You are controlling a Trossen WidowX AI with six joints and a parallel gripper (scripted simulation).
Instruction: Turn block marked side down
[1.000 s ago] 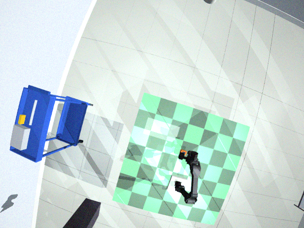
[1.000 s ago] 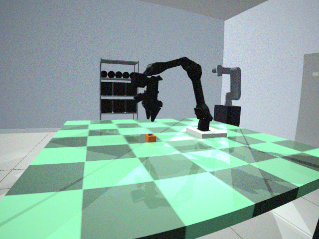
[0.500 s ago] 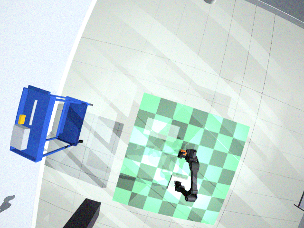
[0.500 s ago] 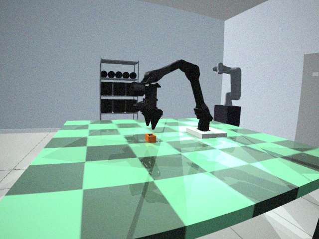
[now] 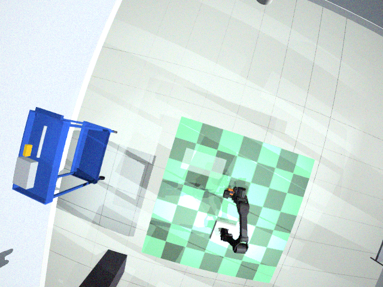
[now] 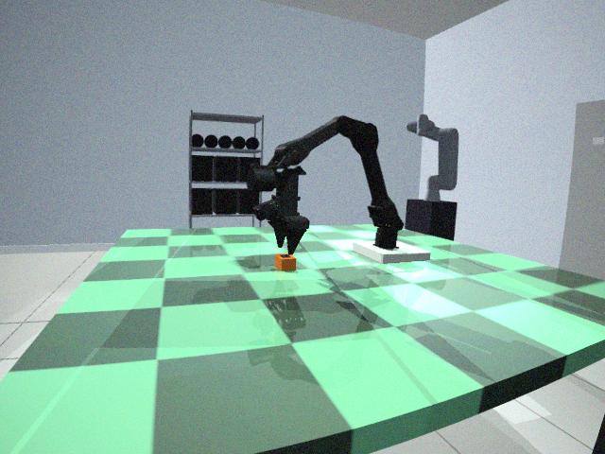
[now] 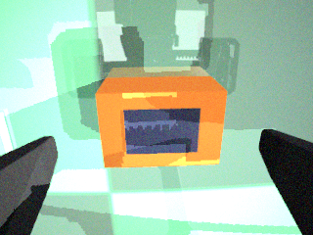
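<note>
Right now my gripper tip is 2 cm above the block.
</note>
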